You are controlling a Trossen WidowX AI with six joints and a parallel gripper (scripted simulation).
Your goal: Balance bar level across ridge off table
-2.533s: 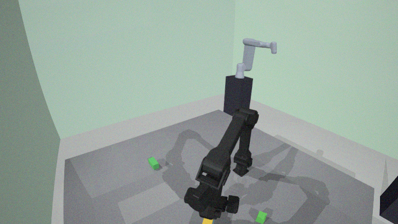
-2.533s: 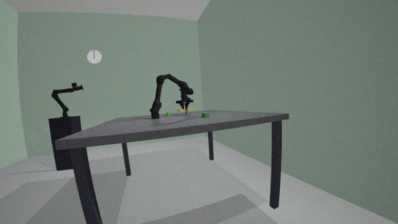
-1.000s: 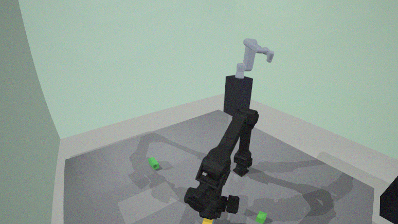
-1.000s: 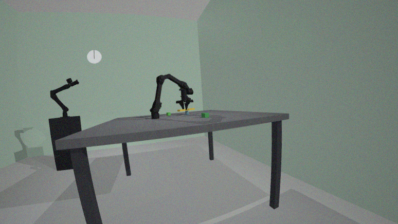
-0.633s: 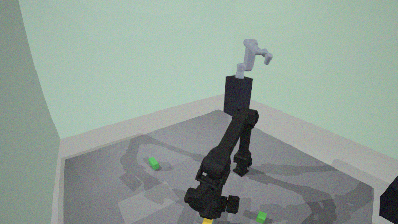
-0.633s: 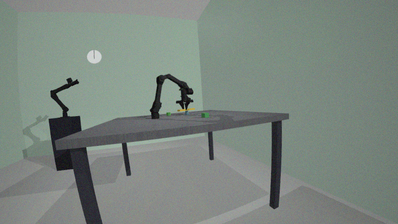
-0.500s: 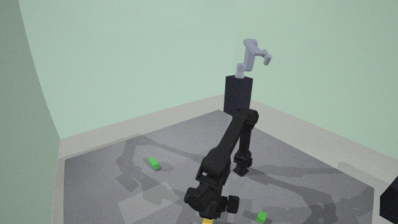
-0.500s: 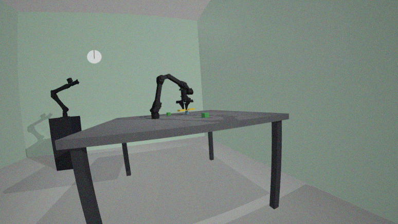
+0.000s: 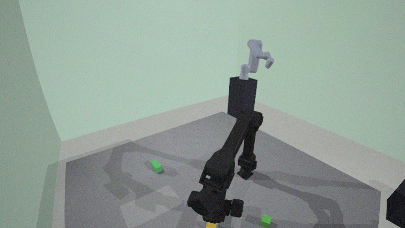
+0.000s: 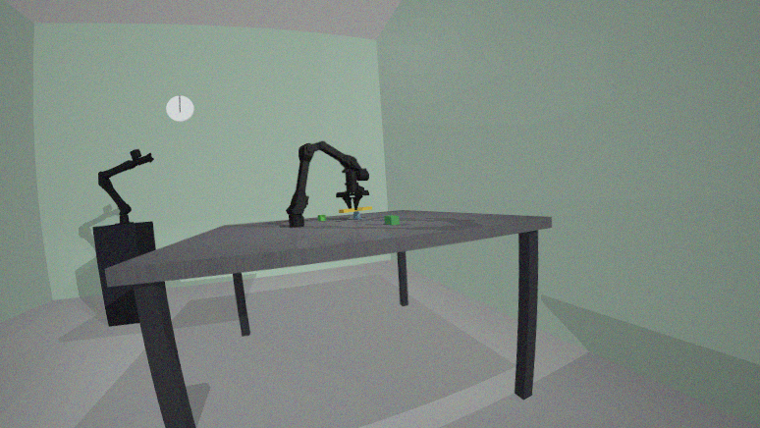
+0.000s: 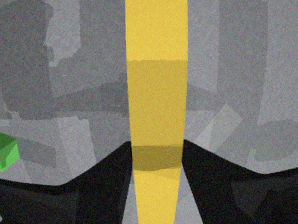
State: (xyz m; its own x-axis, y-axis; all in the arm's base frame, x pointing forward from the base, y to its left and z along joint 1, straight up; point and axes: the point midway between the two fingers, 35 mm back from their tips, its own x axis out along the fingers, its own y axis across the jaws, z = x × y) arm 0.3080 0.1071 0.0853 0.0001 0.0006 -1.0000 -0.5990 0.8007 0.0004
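My gripper tip is now 2 cm short of the yellow bar and 2 cm to the right of it.
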